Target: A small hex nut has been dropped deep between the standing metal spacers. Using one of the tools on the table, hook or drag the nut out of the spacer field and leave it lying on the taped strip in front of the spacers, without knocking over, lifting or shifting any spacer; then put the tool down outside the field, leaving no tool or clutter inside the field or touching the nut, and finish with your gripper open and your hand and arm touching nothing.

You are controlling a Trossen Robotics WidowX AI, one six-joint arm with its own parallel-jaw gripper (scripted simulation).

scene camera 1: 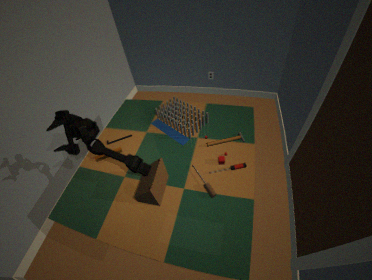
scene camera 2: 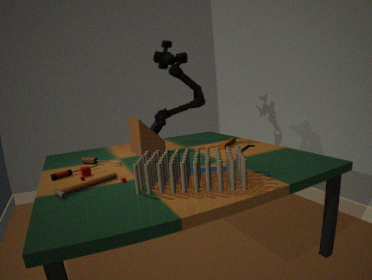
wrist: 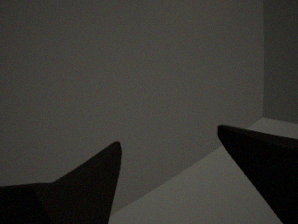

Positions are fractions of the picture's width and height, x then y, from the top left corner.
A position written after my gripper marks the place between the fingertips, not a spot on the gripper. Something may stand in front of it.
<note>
My gripper (scene camera 1: 0.14,0.51) is open, with nothing in its grasp.
My gripper is seen too in the wrist view (wrist: 0.57,0.62).
</note>
